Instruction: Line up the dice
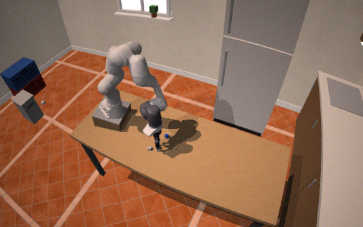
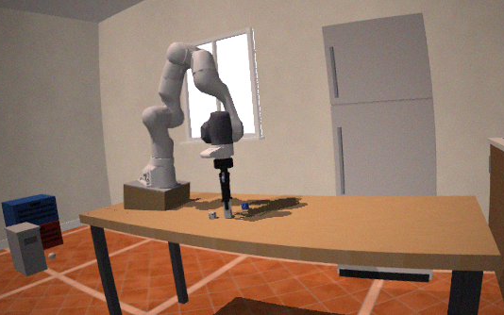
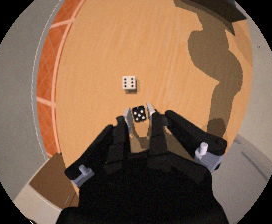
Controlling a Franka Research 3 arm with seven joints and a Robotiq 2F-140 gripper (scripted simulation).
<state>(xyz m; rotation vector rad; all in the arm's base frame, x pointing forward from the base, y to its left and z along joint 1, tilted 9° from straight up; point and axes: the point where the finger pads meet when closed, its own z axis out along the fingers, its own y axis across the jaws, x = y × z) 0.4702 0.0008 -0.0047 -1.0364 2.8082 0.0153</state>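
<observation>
Now: hand 3 cm short of the wood-coloured mat, 13 cm to the right of it and 3 cm above it. The rest, counted from my hand: blue die: 2 cm behind, 12 cm to the left, 2 cm below.
</observation>
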